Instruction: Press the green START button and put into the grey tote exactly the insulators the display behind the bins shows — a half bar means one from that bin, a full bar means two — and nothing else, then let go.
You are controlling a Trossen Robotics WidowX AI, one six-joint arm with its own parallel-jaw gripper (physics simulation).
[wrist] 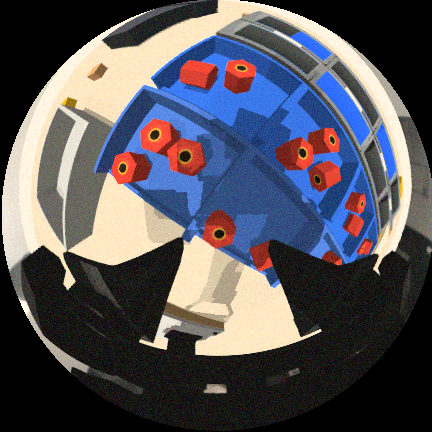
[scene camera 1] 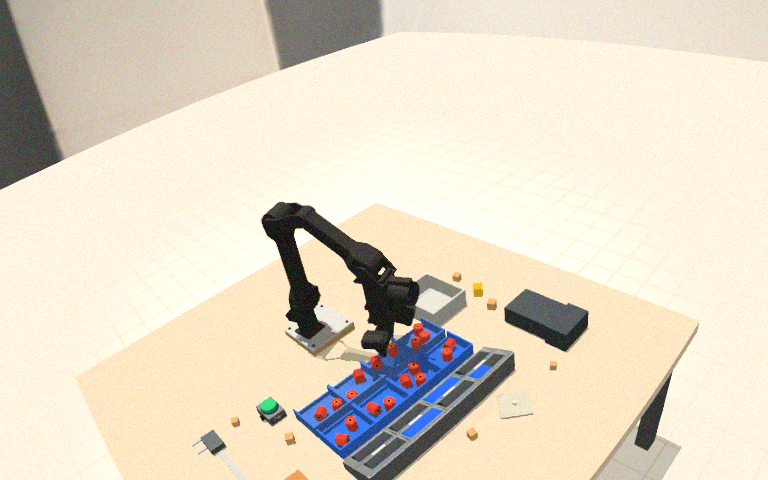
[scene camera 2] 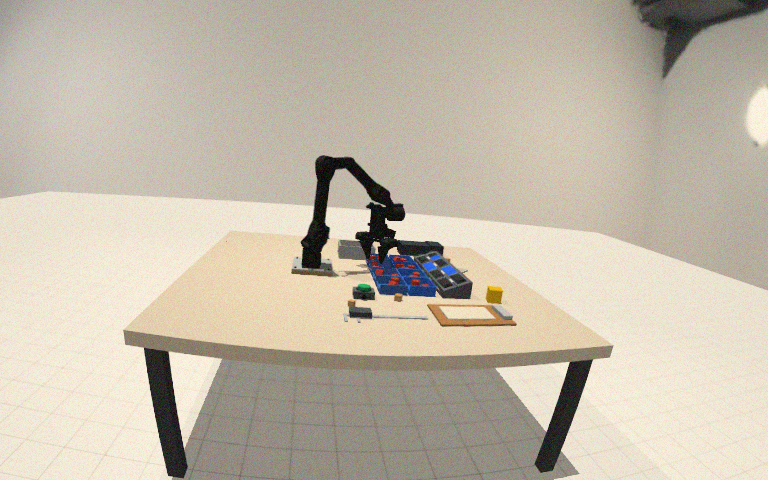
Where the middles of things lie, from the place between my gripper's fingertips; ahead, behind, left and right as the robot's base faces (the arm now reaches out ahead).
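The grey plate [scene camera 1: 507, 409] is 360 mm ahead of my hand, 30 mm to the left of it and 30 mm below it. I find the dark box [scene camera 1: 560, 325] 310 mm to the left of my hand, 280 mm ahead of it and 10 mm below it; going by their middles, of the things named here the box is the farthest from my hand. The display [scene camera 1: 409, 452] is 230 mm ahead of my hand and 100 mm to the right of it, while the grey tote [wrist: 67, 189] sits 220 mm to the left of my hand, 40 mm behind it and 10 mm below it.
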